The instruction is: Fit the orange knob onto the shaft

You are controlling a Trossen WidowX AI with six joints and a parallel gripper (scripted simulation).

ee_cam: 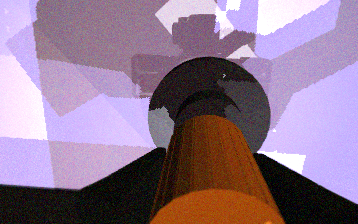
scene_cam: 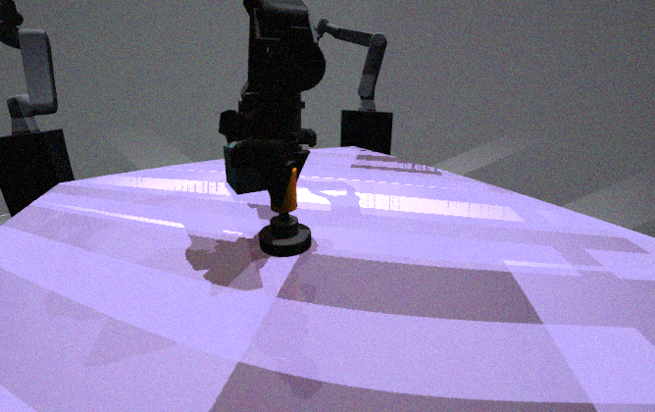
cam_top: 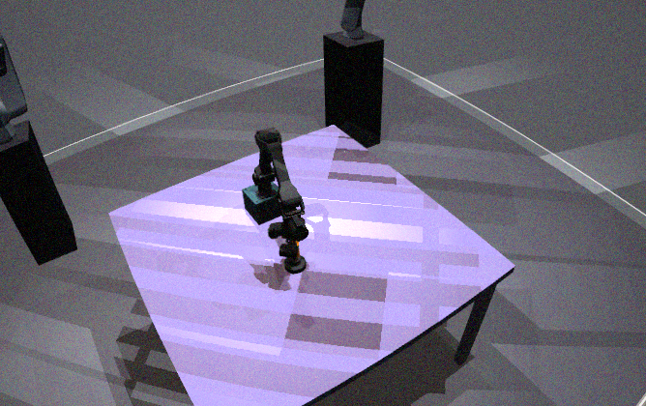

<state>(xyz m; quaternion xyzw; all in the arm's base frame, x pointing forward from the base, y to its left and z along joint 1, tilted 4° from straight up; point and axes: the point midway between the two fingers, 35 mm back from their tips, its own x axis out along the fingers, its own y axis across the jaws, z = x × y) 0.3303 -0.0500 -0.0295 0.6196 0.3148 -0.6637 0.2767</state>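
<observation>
My gripper tip is now 2 cm below the orange knob. Also, from my gripper tip: dark round pedestal 4 cm below.
</observation>
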